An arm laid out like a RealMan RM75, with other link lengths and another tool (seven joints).
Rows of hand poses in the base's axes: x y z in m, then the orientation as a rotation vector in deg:
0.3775 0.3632 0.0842 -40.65 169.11 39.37
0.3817 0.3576 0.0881 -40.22 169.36 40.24
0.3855 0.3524 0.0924 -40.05 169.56 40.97
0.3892 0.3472 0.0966 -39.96 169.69 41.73
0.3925 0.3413 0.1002 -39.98 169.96 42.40
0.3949 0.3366 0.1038 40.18 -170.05 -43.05
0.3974 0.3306 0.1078 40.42 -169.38 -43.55
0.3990 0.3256 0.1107 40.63 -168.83 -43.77
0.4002 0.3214 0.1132 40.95 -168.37 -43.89
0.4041 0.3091 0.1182 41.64 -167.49 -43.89
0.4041 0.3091 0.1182 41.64 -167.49 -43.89
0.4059 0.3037 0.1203 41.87 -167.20 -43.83
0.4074 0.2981 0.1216 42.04 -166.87 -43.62
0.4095 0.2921 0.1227 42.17 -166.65 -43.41
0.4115 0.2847 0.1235 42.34 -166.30 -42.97
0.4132 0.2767 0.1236 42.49 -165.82 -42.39
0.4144 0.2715 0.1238 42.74 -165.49 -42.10
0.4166 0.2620 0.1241 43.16 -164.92 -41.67
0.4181 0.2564 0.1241 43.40 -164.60 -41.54
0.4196 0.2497 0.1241 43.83 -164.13 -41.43
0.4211 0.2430 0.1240 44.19 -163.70 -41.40
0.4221 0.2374 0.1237 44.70 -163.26 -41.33
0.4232 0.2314 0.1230 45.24 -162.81 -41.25
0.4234 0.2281 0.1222 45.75 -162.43 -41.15
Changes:
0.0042 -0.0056 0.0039 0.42 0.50 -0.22
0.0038 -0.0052 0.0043 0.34 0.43 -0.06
0.0037 -0.0052 0.0042 0.38 0.38 -0.01
0.0033 -0.0059 0.0036 0.27 0.49 0.07
0.0024 -0.0047 0.0036 0.30 0.41 0.20
0.0025 -0.0060 0.0040 0.30 0.47 0.35
0.0016 -0.0050 0.0029 0.13 0.39 0.31
0.0012 -0.0042 0.0025 0.07 0.28 0.34
0.0039 -0.0123 0.0050 -0.01 0.52 0.71
0.0000 0.0000 0.0000 0.00 0.00 0.00
0.0018 -0.0054 0.0021 -0.04 0.17 0.24
0.0015 -0.0056 0.0013 -0.15 0.24 0.23
0.0021 -0.0060 0.0011 -0.14 0.16 0.17
0.0020 -0.0074 0.0008 -0.30 0.28 0.26
0.0017 -0.0080 0.0001 -0.41 0.41 0.31
0.0012 -0.0052 0.0002 -0.20 0.22 0.29
0.0022 -0.0095 0.0003 -0.29 0.37 0.48
0.0015 -0.0056 0.0000 -0.09 0.20 0.26
0.0015 -0.0067 0.0000 -0.07 0.26 0.43
0.0015 -0.0067 -0.0001 -0.02 0.24 0.37
0.0010 -0.0056 -0.0003 -0.03 0.19 0.46
0.0011 -0.0060 -0.0007 -0.04 0.19 0.48
0.0002 -0.0033 -0.0008 -0.05 0.14 0.44

